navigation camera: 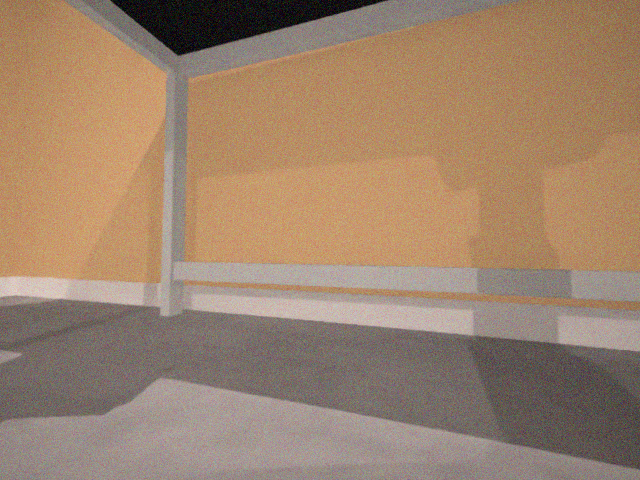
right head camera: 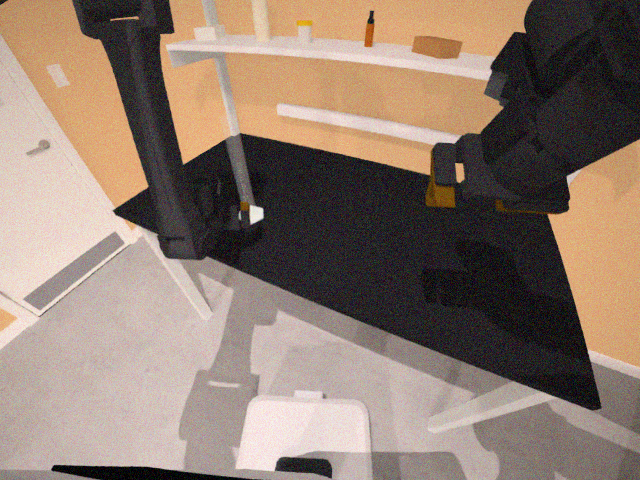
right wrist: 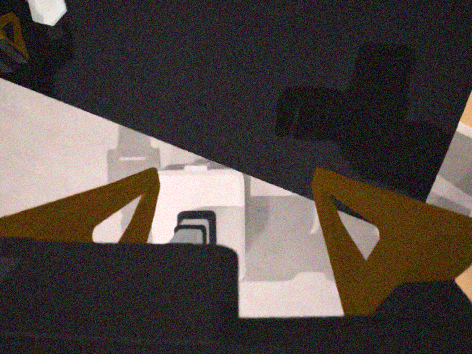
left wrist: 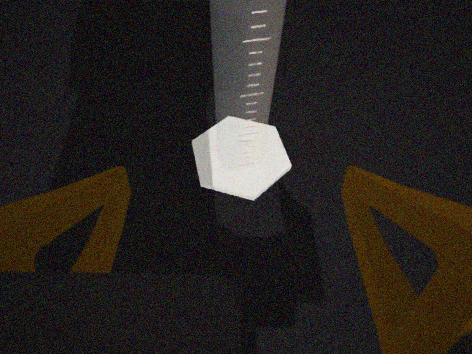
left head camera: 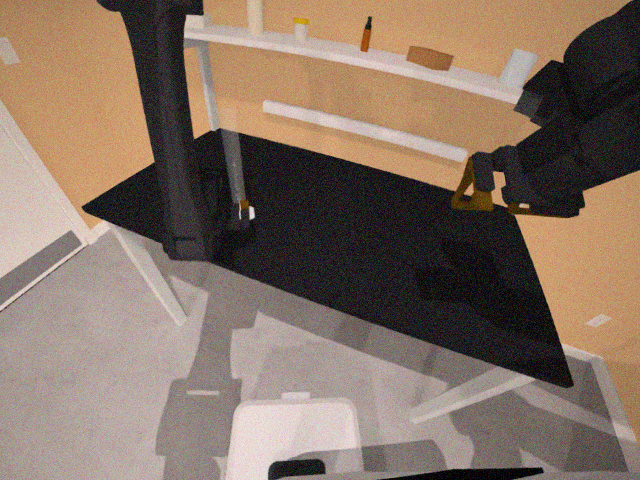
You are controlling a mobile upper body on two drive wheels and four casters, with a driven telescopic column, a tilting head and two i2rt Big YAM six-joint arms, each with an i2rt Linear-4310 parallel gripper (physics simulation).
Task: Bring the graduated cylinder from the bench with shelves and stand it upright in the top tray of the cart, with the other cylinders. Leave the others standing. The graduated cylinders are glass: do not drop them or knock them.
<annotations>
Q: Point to a brown box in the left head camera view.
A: At 432,59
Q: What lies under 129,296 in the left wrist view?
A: My left gripper.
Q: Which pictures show my right gripper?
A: The right head camera view, the right wrist view and the left head camera view only.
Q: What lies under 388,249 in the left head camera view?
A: A bench with shelves.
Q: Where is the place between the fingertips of my right gripper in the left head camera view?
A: At 481,206
</annotations>
